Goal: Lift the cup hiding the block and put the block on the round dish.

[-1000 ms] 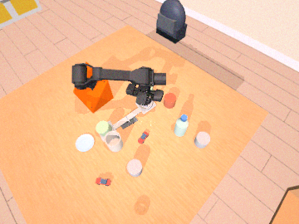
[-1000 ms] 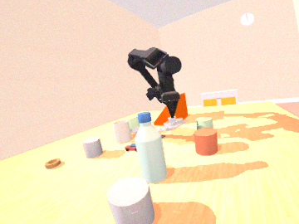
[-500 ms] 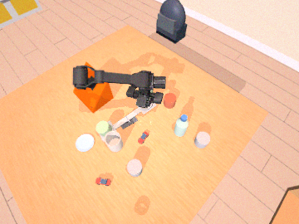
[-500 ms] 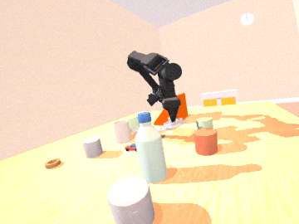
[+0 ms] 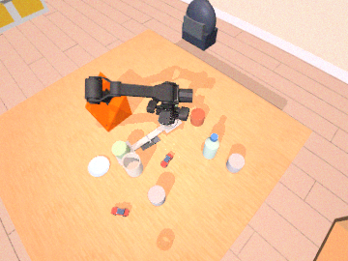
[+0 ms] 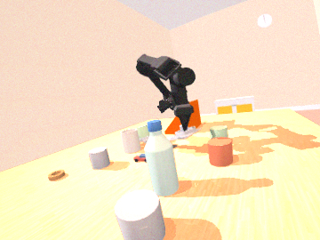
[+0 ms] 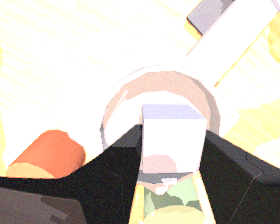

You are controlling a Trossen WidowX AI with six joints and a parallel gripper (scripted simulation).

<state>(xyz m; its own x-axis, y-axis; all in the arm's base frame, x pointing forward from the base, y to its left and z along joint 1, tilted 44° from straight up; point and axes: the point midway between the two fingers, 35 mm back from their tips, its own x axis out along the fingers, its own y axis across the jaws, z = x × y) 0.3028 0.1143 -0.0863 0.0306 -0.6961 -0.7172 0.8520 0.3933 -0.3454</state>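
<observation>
Right now the round white dish is 7 cm behind my gripper tip, 37 cm to the right of it and 8 cm below it. From my gripper tip the other things lie so: small balance: 1 cm behind, 12 cm to the right, 6 cm below; balance beam: 2 cm behind, 12 cm to the right, 5 cm below; pale block: 1 cm above.
</observation>
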